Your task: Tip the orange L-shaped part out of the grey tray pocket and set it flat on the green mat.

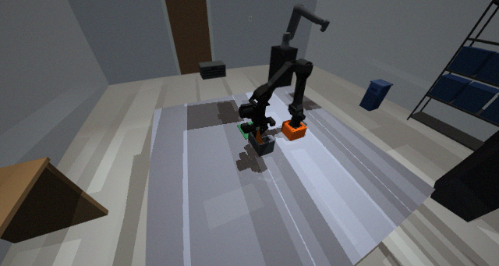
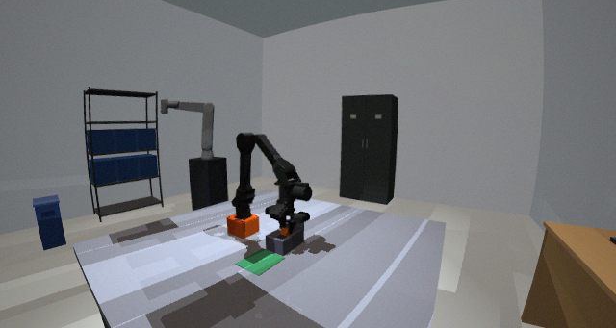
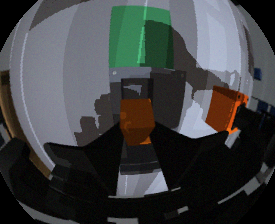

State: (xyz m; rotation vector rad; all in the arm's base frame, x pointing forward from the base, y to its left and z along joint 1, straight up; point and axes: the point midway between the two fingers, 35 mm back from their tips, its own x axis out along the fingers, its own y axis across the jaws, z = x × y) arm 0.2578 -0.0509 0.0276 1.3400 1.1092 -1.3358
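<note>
The green mat is 140 mm to the right of my gripper tip, 80 mm below it and 40 mm behind it. Round my gripper tip: orange L-shaped part (40 mm to the left, 30 mm below, 10 mm behind).
</note>
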